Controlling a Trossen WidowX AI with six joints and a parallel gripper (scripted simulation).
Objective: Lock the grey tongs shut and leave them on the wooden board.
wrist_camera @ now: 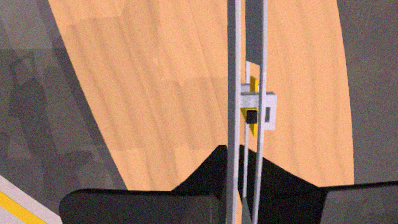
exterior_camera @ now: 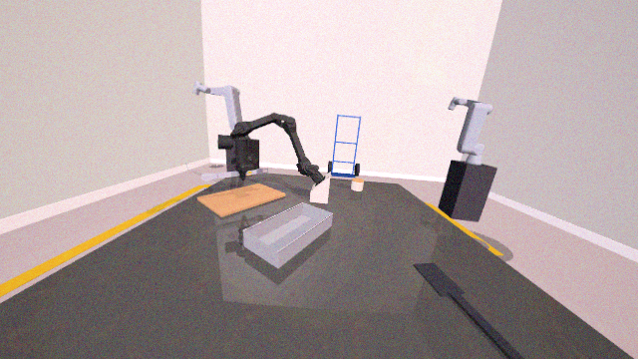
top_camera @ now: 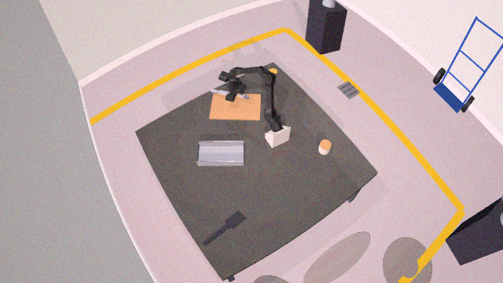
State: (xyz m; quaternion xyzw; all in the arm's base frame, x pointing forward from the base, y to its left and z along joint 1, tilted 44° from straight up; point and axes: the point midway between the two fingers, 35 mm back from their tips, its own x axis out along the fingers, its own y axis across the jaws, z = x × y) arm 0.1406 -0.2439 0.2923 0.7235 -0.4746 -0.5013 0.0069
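Right now the yellow slider is 40 mm above my gripper tip, 30 mm to the left of it and 20 mm behind it. Round my gripper tip: wooden board: 90 mm below, 10 mm behind; orange disc: 430 mm behind, 210 mm to the right, 90 mm below; roasting tin: 340 mm to the left, 250 mm ahead, 70 mm below.
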